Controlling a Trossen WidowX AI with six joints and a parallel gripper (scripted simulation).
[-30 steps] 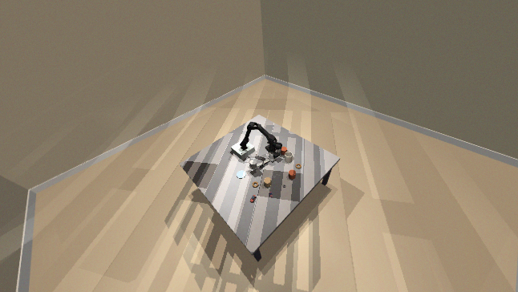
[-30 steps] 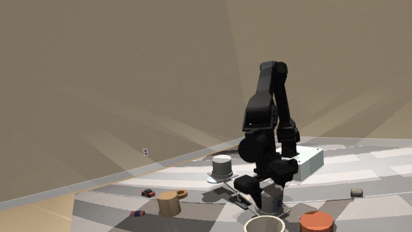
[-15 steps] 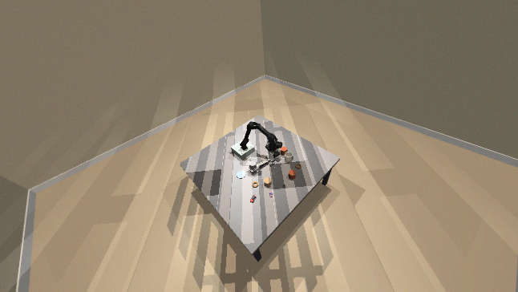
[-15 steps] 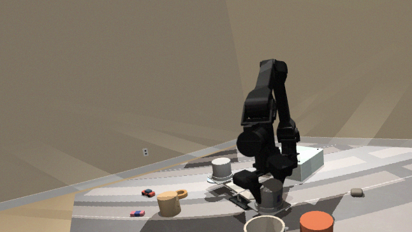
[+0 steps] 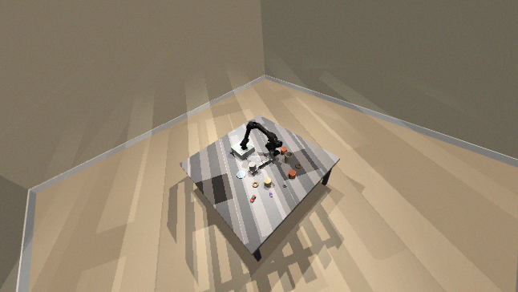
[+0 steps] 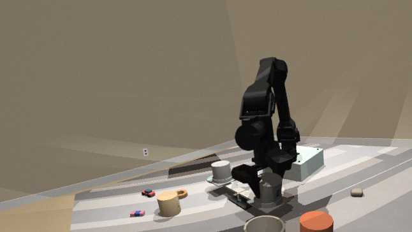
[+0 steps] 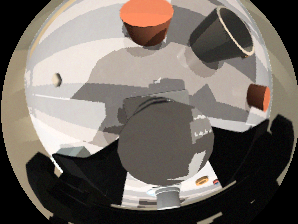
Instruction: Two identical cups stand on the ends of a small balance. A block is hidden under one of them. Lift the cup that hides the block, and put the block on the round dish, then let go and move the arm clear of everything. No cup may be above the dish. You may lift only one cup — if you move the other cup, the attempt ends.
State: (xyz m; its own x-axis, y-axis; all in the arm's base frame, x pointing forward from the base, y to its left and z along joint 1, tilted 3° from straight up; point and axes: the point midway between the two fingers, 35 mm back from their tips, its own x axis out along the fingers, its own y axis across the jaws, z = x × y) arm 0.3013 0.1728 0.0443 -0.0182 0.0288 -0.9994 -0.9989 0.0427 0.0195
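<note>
The small balance lies 14 cm to the right of my gripper tip and 5 cm below it. The rest, counted from my gripper tip: small grey block: 1 cm below; then grey mug: 13 cm ahead, 12 cm to the left, 4 cm below; then grey cup: 2 cm to the left, 1 cm above.
</note>
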